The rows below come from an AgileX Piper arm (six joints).
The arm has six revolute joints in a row. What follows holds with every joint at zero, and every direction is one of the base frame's.
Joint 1 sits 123 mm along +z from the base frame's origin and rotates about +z.
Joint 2 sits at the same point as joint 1 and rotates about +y.
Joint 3 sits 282.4 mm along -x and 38.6 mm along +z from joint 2 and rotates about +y.
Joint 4 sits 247.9 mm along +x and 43.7 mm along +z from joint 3 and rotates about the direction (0.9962, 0, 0.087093).
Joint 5 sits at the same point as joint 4 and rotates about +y.
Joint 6 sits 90.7 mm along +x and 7.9 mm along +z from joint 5 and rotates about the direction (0.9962, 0, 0.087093).
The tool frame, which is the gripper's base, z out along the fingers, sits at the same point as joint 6; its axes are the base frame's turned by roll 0, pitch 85.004 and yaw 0 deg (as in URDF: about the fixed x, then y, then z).
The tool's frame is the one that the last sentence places.
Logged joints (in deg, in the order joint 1, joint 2, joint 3, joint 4, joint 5, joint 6), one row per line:
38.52 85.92 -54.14 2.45 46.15 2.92
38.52 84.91 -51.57 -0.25 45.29 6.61
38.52 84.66 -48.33 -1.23 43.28 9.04
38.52 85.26 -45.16 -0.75 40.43 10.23
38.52 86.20 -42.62 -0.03 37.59 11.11
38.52 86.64 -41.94 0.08 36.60 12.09
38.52 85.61 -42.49 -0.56 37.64 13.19
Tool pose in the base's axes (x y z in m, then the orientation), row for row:
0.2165 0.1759 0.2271 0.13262 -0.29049 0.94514 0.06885
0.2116 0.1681 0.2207 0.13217 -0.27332 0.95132 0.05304
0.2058 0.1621 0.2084 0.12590 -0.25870 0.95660 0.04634
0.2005 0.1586 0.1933 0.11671 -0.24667 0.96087 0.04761
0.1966 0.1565 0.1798 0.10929 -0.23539 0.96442 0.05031
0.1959 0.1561 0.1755 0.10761 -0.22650 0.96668 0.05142
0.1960 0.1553 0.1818 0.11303 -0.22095 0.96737 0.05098
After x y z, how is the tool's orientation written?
As a quaternion, w x y z.
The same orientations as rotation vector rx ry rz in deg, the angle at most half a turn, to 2 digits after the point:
-48.29 157.11 11.44
-45.44 158.18 8.82
-43.17 159.62 7.73
-41.38 161.18 7.99
-39.65 162.47 8.48
-38.19 163.01 8.67
-37.14 162.61 8.57

